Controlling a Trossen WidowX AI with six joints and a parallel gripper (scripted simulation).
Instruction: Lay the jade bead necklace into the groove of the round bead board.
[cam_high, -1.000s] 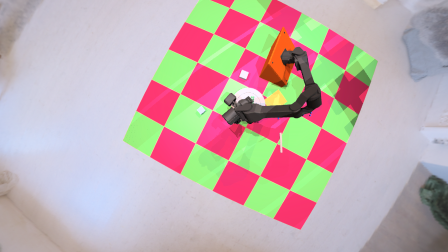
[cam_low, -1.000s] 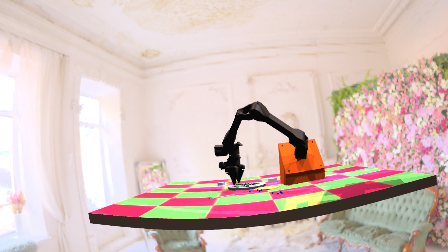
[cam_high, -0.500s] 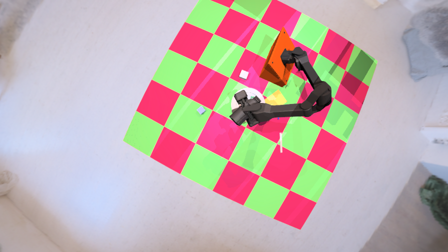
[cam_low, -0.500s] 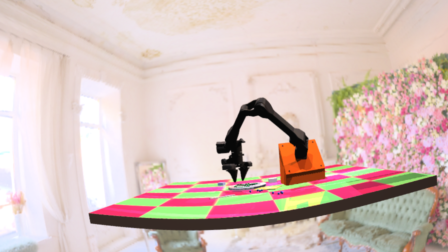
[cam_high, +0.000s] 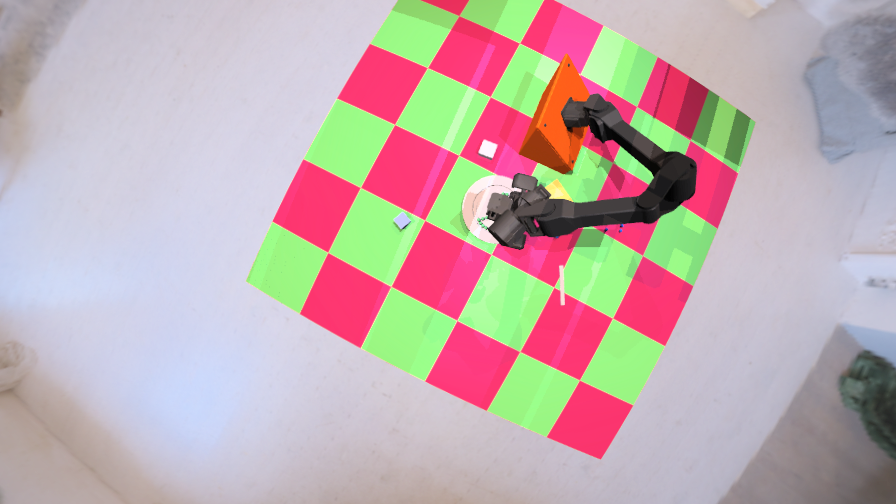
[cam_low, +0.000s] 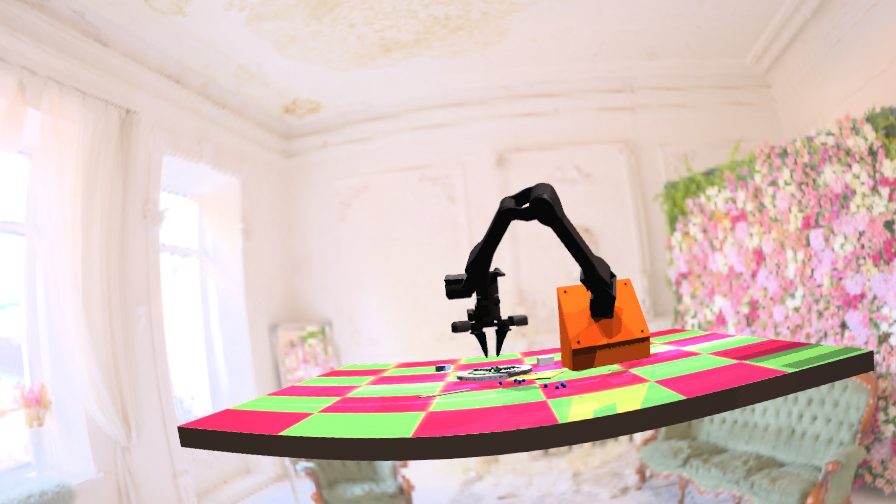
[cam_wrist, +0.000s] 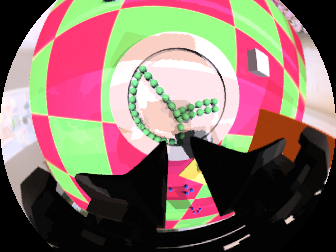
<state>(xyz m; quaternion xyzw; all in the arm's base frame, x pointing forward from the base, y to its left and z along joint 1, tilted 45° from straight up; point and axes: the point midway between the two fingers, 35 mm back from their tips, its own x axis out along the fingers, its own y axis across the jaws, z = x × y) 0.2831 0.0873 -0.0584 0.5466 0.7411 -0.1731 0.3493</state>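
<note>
My gripper tip is 4 cm to the left of the round bead board and 4 cm above it. From my gripper tip the other things lie so: white cube (16 cm to the right, 13 cm behind, 4 cm below); then thin white stick (24 cm to the left, 8 cm ahead, 5 cm below); then yellow patch (11 cm behind, 8 cm to the left, 5 cm below).
</note>
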